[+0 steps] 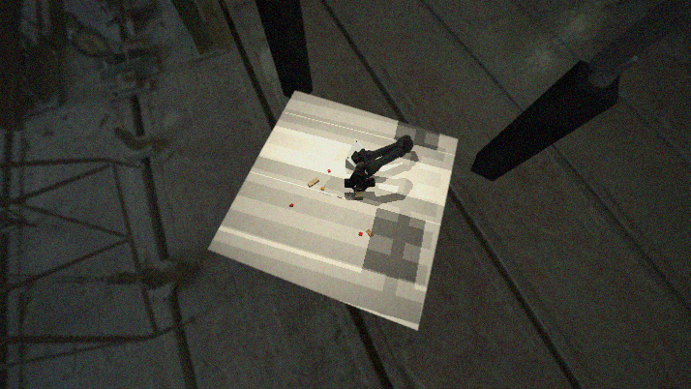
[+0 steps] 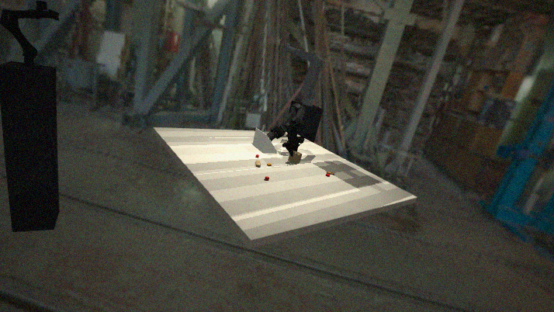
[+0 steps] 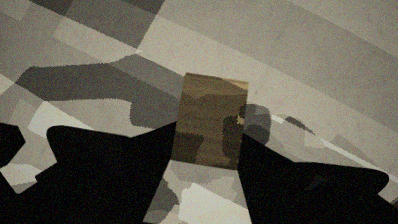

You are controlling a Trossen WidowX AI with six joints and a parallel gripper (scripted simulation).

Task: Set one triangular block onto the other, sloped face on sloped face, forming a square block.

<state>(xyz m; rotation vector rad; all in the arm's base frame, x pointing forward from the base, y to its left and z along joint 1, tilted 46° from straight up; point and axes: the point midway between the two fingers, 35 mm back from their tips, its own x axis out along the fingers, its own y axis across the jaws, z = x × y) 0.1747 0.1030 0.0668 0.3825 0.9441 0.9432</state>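
Right now my gripper tip is 1 cm below the brown wooden triangular block and 1 cm past it. From my gripper tip the other things lie so: small yellow block: 23 cm to the right, 8 cm ahead, 4 cm below; then tan block: 30 cm to the right, 8 cm ahead, 3 cm below.
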